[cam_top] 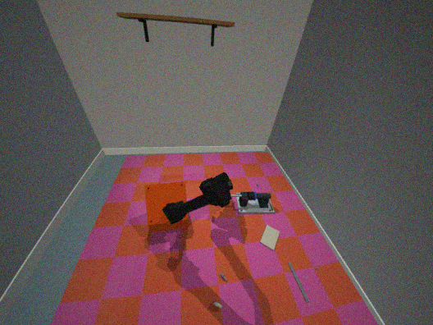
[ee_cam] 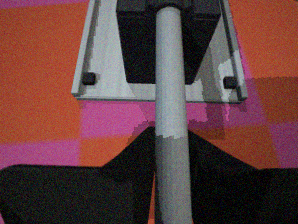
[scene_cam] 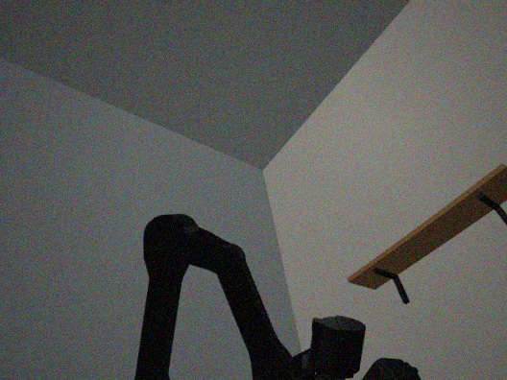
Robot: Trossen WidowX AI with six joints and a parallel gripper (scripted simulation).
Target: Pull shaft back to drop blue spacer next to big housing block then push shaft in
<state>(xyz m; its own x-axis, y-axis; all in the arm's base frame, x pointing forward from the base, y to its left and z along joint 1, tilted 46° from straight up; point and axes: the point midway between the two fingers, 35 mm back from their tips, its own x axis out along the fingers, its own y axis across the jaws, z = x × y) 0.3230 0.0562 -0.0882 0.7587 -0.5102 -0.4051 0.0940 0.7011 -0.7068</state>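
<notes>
Right now the grey shaft is 6 cm ahead of my gripper tip, 1 cm to the right of it and 2 cm above it. Round my gripper tip: blue spacer (14 cm ahead, 1 cm to the right, 2 cm above); then fixture (17 cm ahead, 2 cm to the right, 1 cm below); then cream card (18 cm ahead, 25 cm to the right, 5 cm below).
</notes>
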